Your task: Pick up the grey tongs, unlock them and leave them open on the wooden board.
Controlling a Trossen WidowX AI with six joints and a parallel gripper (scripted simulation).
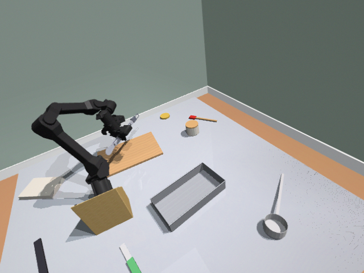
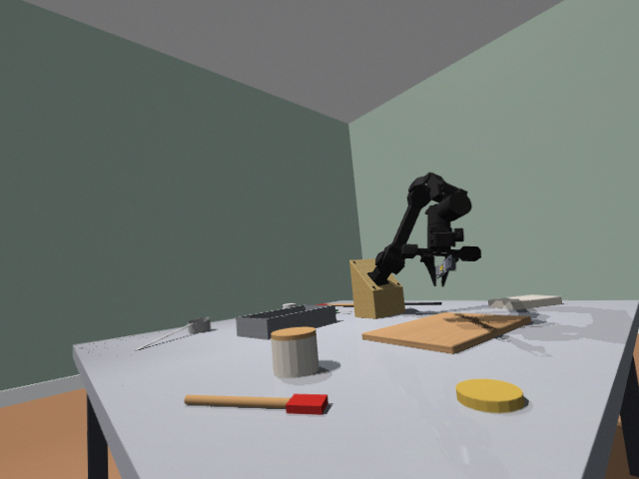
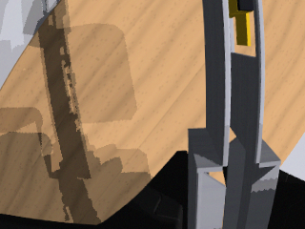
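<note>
My gripper tip is 1 cm past the wooden board, 1 cm to the right of it and 10 cm above it. From my gripper tip the other things lie so: yellow lock piece 4 cm ahead, 3 cm to the left, 4 cm above; lidded canister 41 cm ahead, 5 cm to the right, 8 cm below; yellow disc 33 cm ahead, 24 cm to the left, 10 cm below.
</note>
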